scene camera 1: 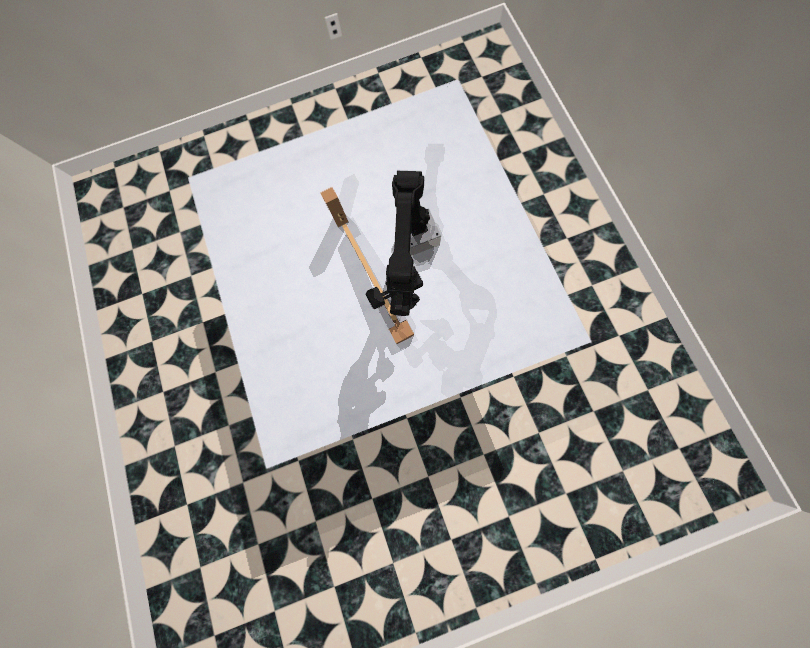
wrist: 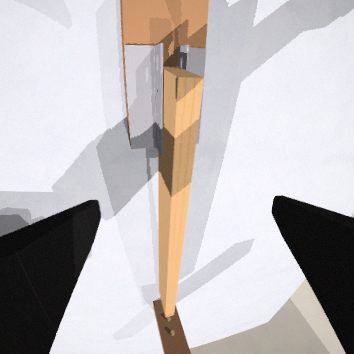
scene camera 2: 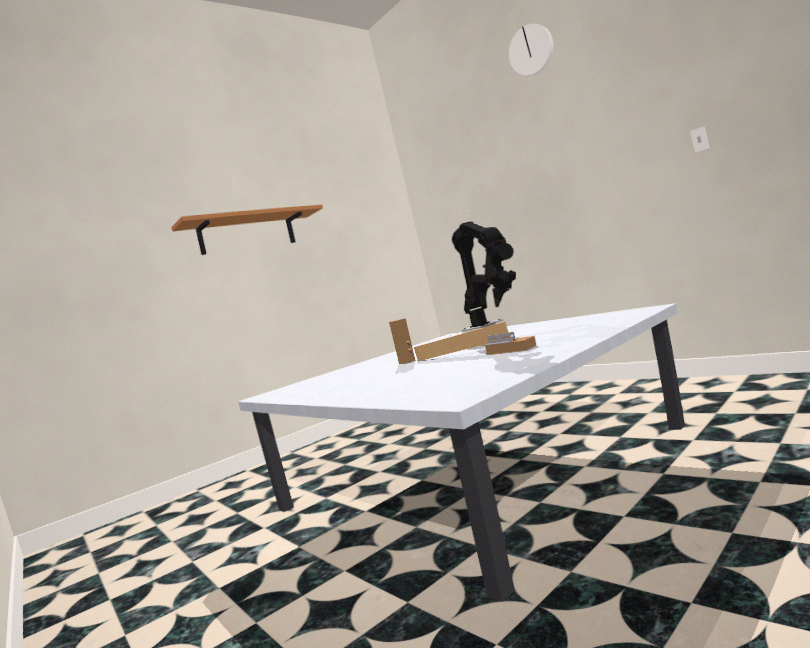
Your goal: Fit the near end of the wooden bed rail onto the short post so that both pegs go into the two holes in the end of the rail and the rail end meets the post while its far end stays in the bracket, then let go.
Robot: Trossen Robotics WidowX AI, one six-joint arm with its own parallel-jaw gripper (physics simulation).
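Places are measured from the arm's base along level axes (x ahead, y left, z up), in millimetres.
Where they show: gripper, fingertip midpoint: (scene camera 1: 389, 294) (wrist: 187, 206) (scene camera 2: 490, 306); arm's base, link origin: (scene camera 1: 417, 226) (scene camera 2: 480, 324).
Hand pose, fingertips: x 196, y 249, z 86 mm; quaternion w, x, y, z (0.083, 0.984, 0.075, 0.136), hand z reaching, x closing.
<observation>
Each offset is from my fingertips to the top centre of the thing. "pt": to the spot under its first point. Level surfaces: height alone.
The pale wooden bed rail (scene camera 1: 361, 256) (scene camera 2: 459, 343) (wrist: 172, 235) slants, low beside the post and raised at its bracket end. That raised end is between or above the cheeks of the metal bracket (scene camera 2: 501, 337) (wrist: 142, 95); how deep it sits cannot be told. The short post {pt dx +85, dy -436, dz +15 mm} (scene camera 1: 328, 195) (scene camera 2: 400, 337) (wrist: 172, 342) stands upright. Its two pegs {pt dx +80, dy -412, dz -97 mm} (wrist: 170, 326) show outside the rail, whose low end is close by with a small gap in scene camera 2. The holes are hidden. My gripper (scene camera 2: 498, 302) (wrist: 187, 206) is wide open and empty above the rail, fingers on either side in the wrist view.
The bracket is fixed to a flat brown wooden block {dx +12, dy +63, dz -130 mm} (scene camera 1: 401, 331) (scene camera 2: 511, 346) (wrist: 145, 20) on the white table {dz -165 mm} (scene camera 1: 270, 405) (scene camera 2: 351, 395). The arm's base stands on the table beside the rail. A wall shelf (scene camera 2: 249, 216) hangs away from the table.
</observation>
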